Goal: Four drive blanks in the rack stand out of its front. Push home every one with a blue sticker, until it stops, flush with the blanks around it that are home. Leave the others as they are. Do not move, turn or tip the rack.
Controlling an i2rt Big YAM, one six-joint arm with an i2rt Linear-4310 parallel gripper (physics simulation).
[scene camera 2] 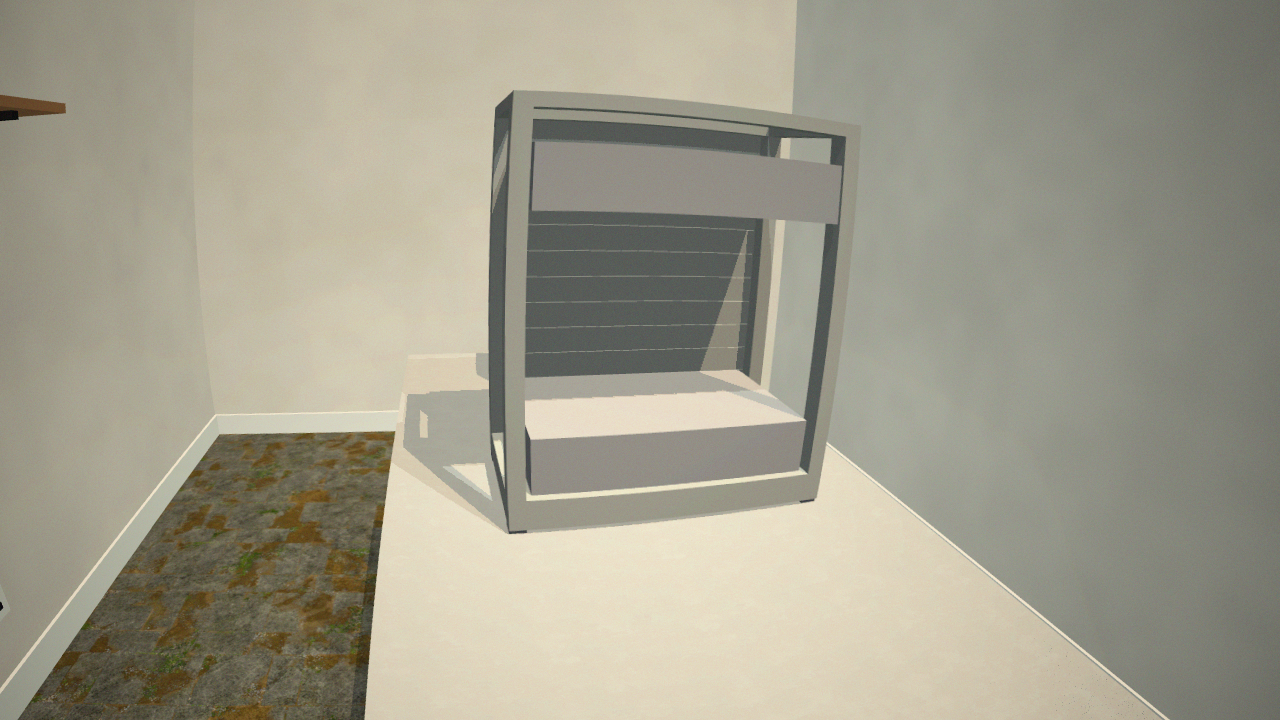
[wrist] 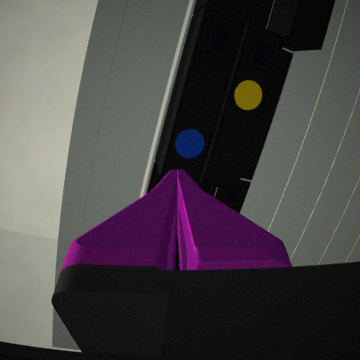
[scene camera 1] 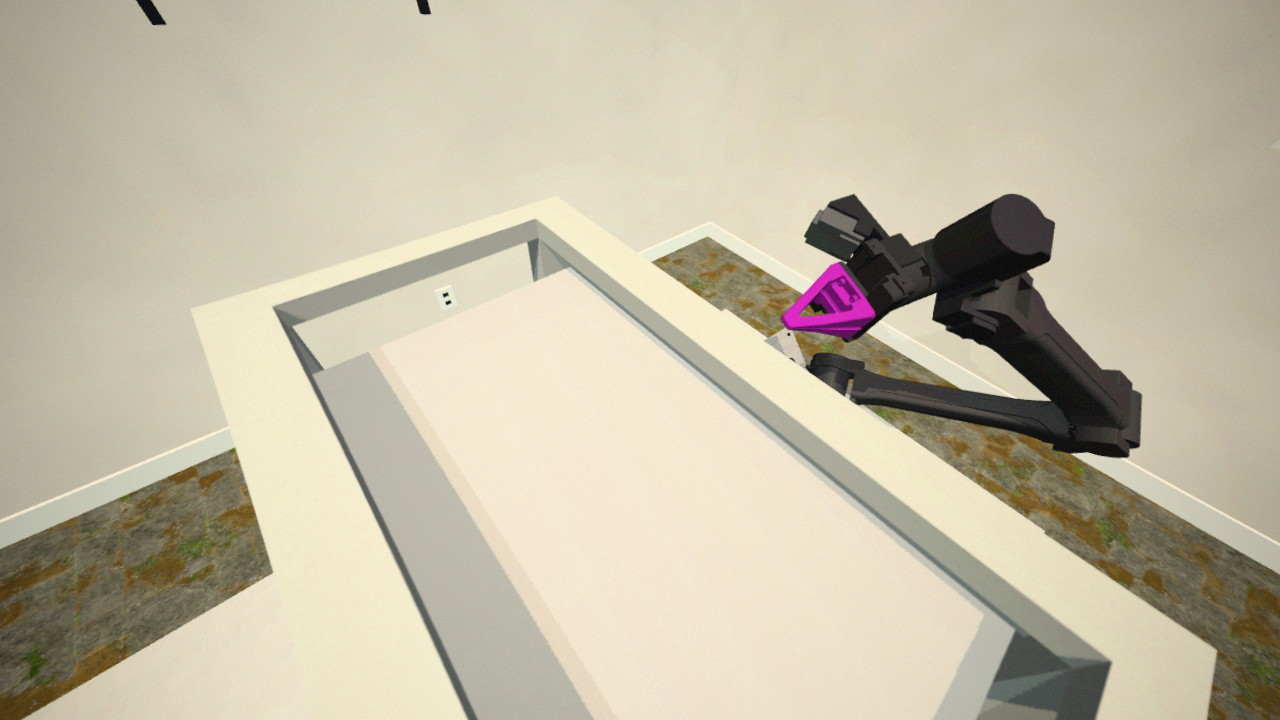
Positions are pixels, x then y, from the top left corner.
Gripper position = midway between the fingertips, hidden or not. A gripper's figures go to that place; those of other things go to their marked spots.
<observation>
My gripper point(wrist: 176, 180) is 0.13 m from the lens. A rack point(wrist: 261, 128) is 0.24 m from the lens.
</observation>
